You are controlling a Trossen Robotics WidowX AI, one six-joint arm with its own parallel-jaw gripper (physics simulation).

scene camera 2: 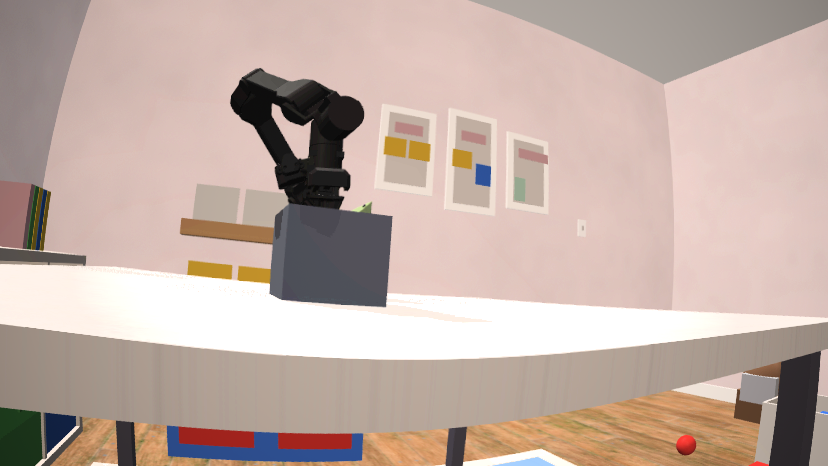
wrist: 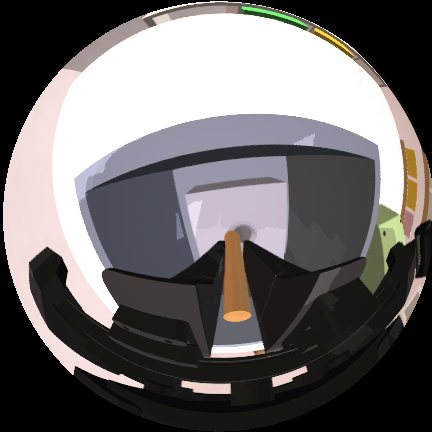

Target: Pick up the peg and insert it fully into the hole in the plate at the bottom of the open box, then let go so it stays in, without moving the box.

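Frame: origin at the arm's base, x ahead, y right, z down, level; centimetres.
Seen in the pictures: gripper, fingertip midpoint: (wrist: 233,245).
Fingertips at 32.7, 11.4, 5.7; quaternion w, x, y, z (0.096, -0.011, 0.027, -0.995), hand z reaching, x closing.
Observation:
A point is followed by its place in that frame, as x, y, z.
The open box (scene camera 2: 333,257) {39.8, 11.5, 8.1} (wrist: 250,131) stands on the table, grey-blue with high walls. At its bottom lies the pale plate (wrist: 235,202) {31.9, 13.5, 9.0} with a round dark hole (wrist: 245,233) {31.3, 9.5, 10.5}. My gripper (wrist: 233,245) {32.7, 11.4, 5.7} is shut on the orange-brown peg (wrist: 235,280) {32.8, 10.8, 2.8}, which points down into the box. In the wrist view the peg's far end overlaps the left edge of the hole and hides part of it; whether it touches the plate I cannot tell. In the scene view the fingertips and the peg are hidden behind the box wall.
The box walls surround my fingers on all sides. A light green object (scene camera 2: 363,208) {10.9, -3.7, -4.4} (wrist: 385,240) {8.2, 5.2, 4.5} stands just outside the box, to the right in the wrist view. The white table (scene camera 2: 521,332) {73.0, 4.6, 14.8} bears the box. Pictures hang on the pink wall behind.

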